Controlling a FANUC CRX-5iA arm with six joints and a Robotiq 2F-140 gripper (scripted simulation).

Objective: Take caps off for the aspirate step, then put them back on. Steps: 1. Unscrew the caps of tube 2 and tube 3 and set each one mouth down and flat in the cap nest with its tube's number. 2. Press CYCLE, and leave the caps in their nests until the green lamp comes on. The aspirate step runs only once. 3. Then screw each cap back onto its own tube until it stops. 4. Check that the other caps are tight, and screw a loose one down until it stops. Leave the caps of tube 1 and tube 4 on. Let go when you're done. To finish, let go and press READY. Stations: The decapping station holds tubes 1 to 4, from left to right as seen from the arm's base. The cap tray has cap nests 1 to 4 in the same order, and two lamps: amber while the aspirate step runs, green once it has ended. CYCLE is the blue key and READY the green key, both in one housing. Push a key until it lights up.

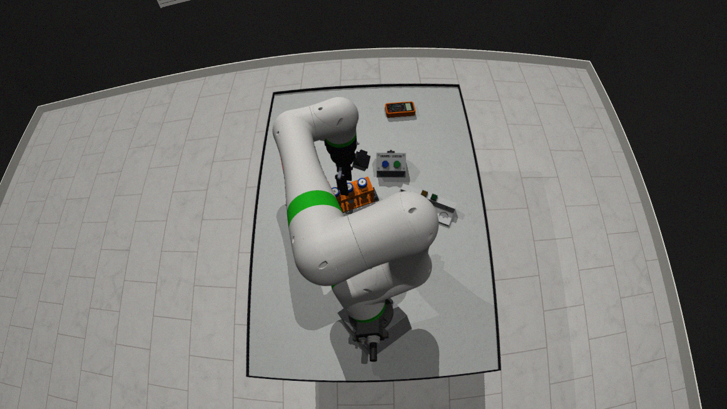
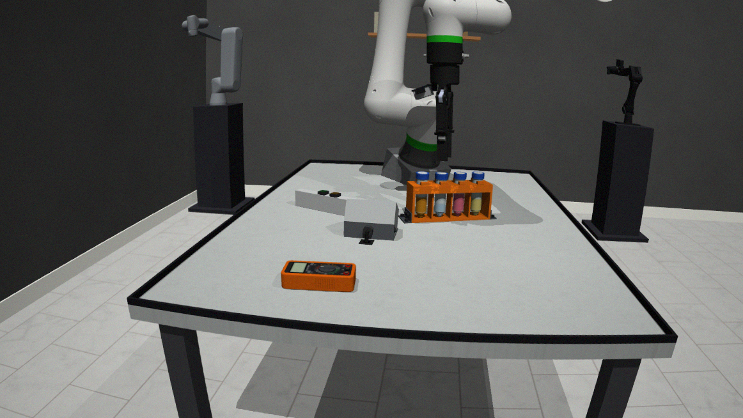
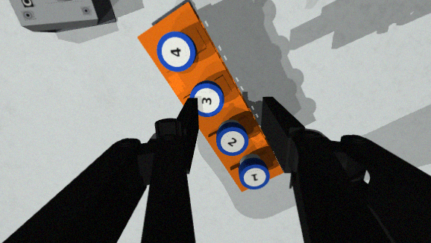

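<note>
Now: the cap 2 5 cm to the left of my hand and 7 cm below it. From my hand the other things lie so: cap 3: 2 cm ahead, 7 cm below; cap 1: 1 cm behind, 9 cm to the left, 7 cm below; cap 4: 4 cm ahead, 5 cm to the right, 7 cm below.
</note>
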